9 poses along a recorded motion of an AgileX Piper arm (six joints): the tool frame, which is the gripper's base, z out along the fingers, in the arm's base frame.
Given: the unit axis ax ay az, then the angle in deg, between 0 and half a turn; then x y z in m.
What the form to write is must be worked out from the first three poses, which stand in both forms.
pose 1, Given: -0.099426 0.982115 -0.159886 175.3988 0.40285 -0.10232 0.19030
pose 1, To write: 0.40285 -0.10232 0.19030 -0.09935 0.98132 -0.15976 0.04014
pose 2, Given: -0.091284 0.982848 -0.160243 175.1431 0.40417 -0.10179 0.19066
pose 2, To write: 0.40417 -0.10179 0.19066 -0.09120 0.98196 -0.16010 0.04237
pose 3, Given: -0.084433 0.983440 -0.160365 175.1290 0.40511 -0.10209 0.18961
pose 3, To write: 0.40511 -0.10209 0.18961 -0.08436 0.98255 -0.16022 0.04249
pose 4, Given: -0.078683 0.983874 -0.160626 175.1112 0.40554 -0.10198 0.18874
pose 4, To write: 0.40554 -0.10198 0.18874 -0.07861 0.98298 -0.16048 0.04265
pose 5, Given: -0.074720 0.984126 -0.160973 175.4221 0.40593 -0.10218 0.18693
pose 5, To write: 0.40593 -0.10218 0.18693 -0.07466 0.98334 -0.16084 0.03994
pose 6, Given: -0.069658 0.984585 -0.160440 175.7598 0.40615 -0.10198 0.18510
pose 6, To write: 0.40615 -0.10198 0.18510 -0.06961 0.98391 -0.16033 0.03699
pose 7, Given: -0.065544 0.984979 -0.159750 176.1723 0.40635 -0.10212 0.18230
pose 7, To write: 0.40635 -0.10212 0.18230 -0.06551 0.98443 -0.15966 0.03340
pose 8, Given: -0.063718 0.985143 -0.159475 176.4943 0.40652 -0.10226 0.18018
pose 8, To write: 0.40652 -0.10226 0.18018 -0.06369 0.98468 -0.15940 0.03059
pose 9, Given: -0.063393 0.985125 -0.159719 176.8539 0.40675 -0.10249 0.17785
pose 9, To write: 0.40675 -0.10249 0.17785 -0.06337 0.98475 -0.15966 0.02745
